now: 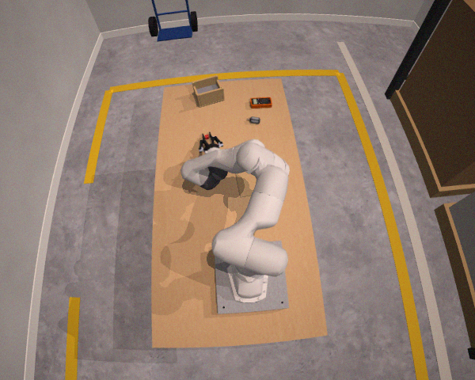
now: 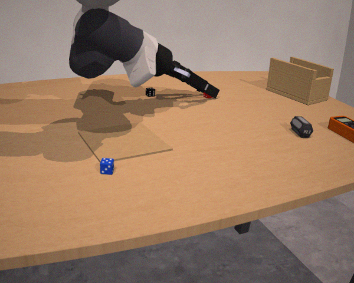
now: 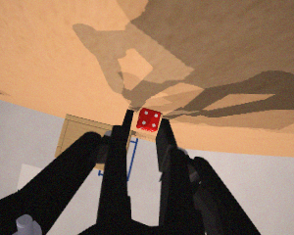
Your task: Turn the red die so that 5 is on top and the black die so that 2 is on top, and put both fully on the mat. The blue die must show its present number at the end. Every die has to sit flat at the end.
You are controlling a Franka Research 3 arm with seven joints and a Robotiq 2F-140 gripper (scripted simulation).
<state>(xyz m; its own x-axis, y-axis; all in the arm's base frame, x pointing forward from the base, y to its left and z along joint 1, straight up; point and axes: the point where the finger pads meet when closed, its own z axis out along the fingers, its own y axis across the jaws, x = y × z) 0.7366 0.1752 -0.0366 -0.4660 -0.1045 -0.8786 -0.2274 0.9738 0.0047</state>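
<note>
Right now the red die is 20 mm ahead of my hand and 20 mm below it. Also, from my hand: dark grey device 110 mm ahead, 270 mm to the right, 10 mm below; then black die 140 mm behind, 40 mm to the left, 20 mm below; then wooden box 340 mm ahead, 10 mm to the right, 20 mm above.
</note>
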